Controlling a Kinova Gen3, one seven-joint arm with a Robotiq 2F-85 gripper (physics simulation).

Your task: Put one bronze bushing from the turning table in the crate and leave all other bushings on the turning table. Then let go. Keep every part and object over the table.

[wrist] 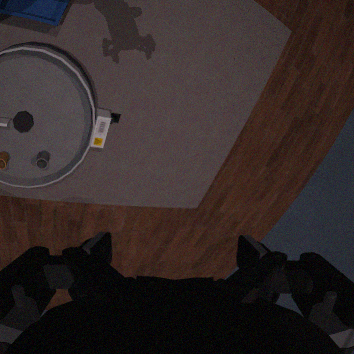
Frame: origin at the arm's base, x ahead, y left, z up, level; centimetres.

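Where they show: gripper, fingertip midpoint: (174, 248).
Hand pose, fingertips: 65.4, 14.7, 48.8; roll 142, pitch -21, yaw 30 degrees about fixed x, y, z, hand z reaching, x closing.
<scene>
Each offset is from my fingertips to the centre of the thing, as dx, dy, dz. "spot": to the spot under its first point. Level surfaces: height alone.
The round grey turning table {-16.9, -20.9, -52.7} (60, 95) shows at the left, cut off by the frame's left edge. A bronze bushing {spot: -20.6, -32.9, -48.8} (3, 160) stands on it at the lower left, partly cut off by the frame edge. A grey bushing {-8.4, -30.8, -50.7} (42, 160) stands to its right, near the front rim. Part of the blue crate {spot: -23.9, +8.2, -57.4} (37, 11) shows at the top left, beyond the turning table. My gripper (174, 248) is open, with nothing between its fingers. In the view it lies to the lower right of the turning table, well apart from both bushings.
A dark hub {-16.9, -20.9, -52.2} (23, 121) sits at the turning table's middle, with a light bar {spot: -22.0, -21.2, -49.6} (4, 122) beside it. A white labelled box {spot: +6.6, -17.6, -52.0} (101, 131) is fixed at the right rim. The pale table top {dz -57.9} (185, 115) ends at the right and front, above a wooden floor (280, 115). The arm's shadow falls near the crate.
</scene>
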